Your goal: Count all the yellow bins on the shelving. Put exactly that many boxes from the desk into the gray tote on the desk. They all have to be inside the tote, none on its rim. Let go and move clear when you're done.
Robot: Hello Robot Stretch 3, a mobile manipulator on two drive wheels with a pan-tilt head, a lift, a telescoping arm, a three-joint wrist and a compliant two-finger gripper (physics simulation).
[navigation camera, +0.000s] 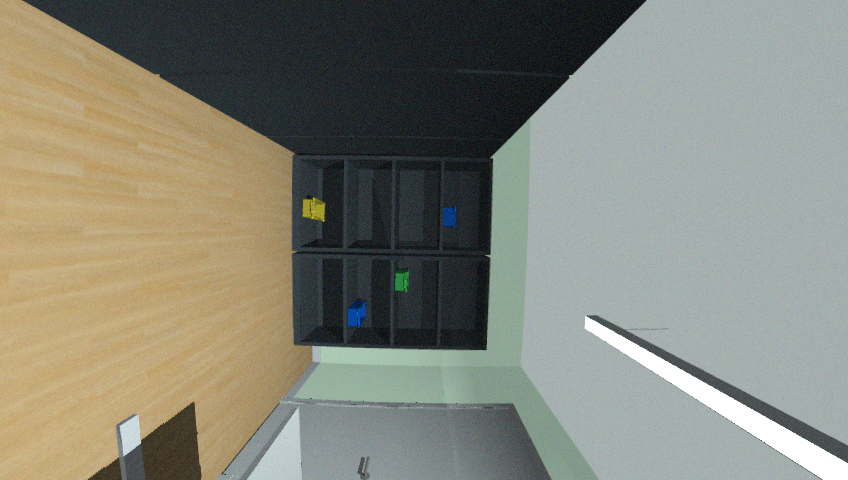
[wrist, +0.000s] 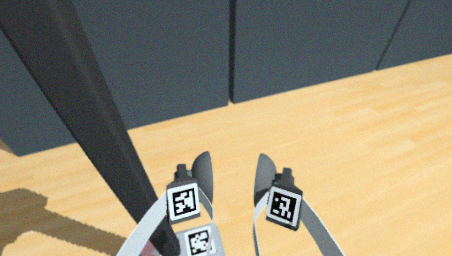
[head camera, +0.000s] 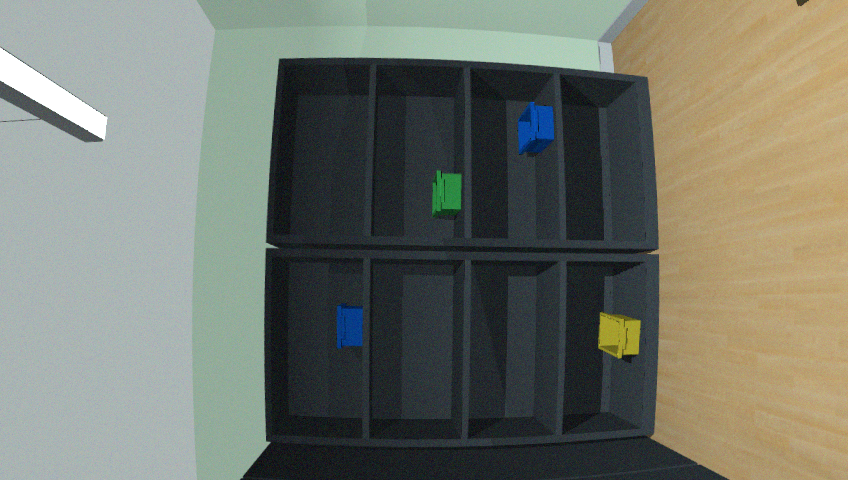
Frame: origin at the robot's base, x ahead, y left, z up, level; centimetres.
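Seen in the pictures: gripper, fingertip midpoint: (wrist: 233, 170).
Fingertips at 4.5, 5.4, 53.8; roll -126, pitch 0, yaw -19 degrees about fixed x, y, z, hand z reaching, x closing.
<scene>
A point is followed by its place in that frame, as x, y, z.
Dark shelving (head camera: 467, 356) @(264.0, 46.9, 97.0) (navigation camera: 393, 208) @(264.6, 41.1, 97.7) shows sideways in the head and navigation views, as two units side by side with four levels each. One yellow bin (head camera: 620, 334) @(270.2, 39.1, 19.2) (navigation camera: 313, 209) @(270.3, 39.7, 19.0) sits on the level nearest the floor. Two blue bins (head camera: 536, 128) @(275.9, -61.8, 62.8) (head camera: 349, 325) @(270.0, 34.0, 151.1) (navigation camera: 357, 313) @(276.2, -61.1, 63.2) (navigation camera: 449, 216) @(270.0, 35.2, 151.0) and a green bin (head camera: 447, 194) @(282.6, -28.4, 105.8) (navigation camera: 402, 280) @(282.6, -28.4, 106.4) sit on other levels. My gripper (wrist: 233, 170) @(4.5, 5.4, 53.8) is open, its fingers apart above the wooden floor with nothing between them. The desk, the gray tote and the boxes do not show in these views.
Dark panels (wrist: 160, 55) (navigation camera: 357, 77) stand along the floor (wrist: 350, 130) @(72.1, 44.8, 0.0) near the gripper. A dark pole (wrist: 95, 105) crosses the left of the wrist view. A grey door (navigation camera: 404, 440) @(206.8, -139.5, 115.2) with a handle shows low in the navigation view. A white lamp bar (head camera: 53, 95) @(112.9, -32.7, 207.8) (navigation camera: 702, 386) @(77.7, -33.5, 207.8) hangs by the ceiling.
</scene>
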